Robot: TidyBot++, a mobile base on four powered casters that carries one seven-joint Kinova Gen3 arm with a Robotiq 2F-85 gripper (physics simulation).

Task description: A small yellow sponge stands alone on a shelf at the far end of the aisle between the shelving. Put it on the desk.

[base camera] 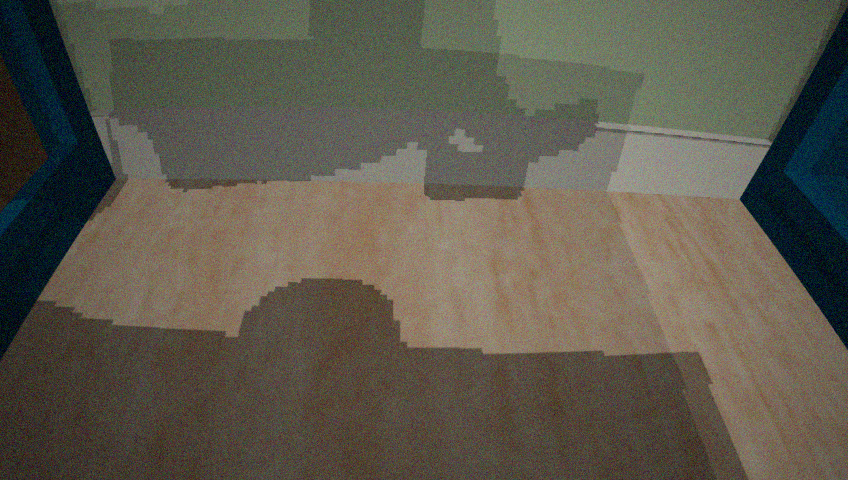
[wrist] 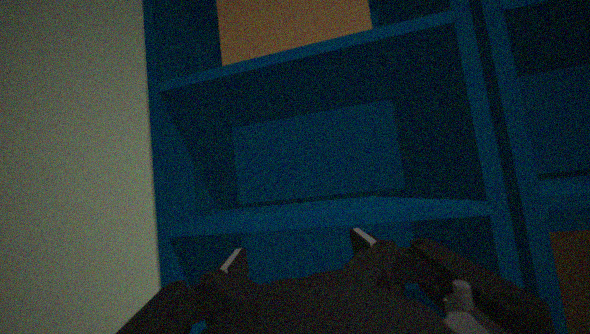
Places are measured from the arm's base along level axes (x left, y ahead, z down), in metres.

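Pixels of known places: gripper, fingertip midpoint: (wrist: 299, 250).
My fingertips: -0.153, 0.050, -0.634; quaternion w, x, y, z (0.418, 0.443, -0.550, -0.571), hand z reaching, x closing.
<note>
For each thing: its top centre in the pictures, then the offset to it from my fingertips, as dx, dy, dz. "spot": a spot on its surface instead. Level surfaces: height alone.
- lighter blue rectangular patch, surface spot: (wrist: 320, 155) spot: -0.786, +0.044, -0.162
- wooden floor, its level: dz +1.031
- orange-brown panel, middle of its top: (wrist: 291, 10) -0.496, +0.056, -0.687
My gripper (wrist: 299, 250) is open, with its two fingertips wide apart at the bottom of the wrist view and no object between them. It is in front of blue shelving (wrist: 330, 215), whose board crosses the view just above the fingertips. The shelf bay above that board holds no yellow sponge that I can make out; a lighter blue rectangular patch (wrist: 320, 155) shows at its back. The yellow sponge and the desk do not show in either view.
A pale wall (wrist: 75, 150) (base camera: 684, 71) stands left of the shelving in the wrist view and across the aisle's end in the base view. Blue shelving edges (base camera: 65, 196) (base camera: 779, 196) flank the wooden floor (base camera: 446, 267). An orange-brown panel (wrist: 295, 30) shows above the upper board. Dark shadows fall on floor and wall.
</note>
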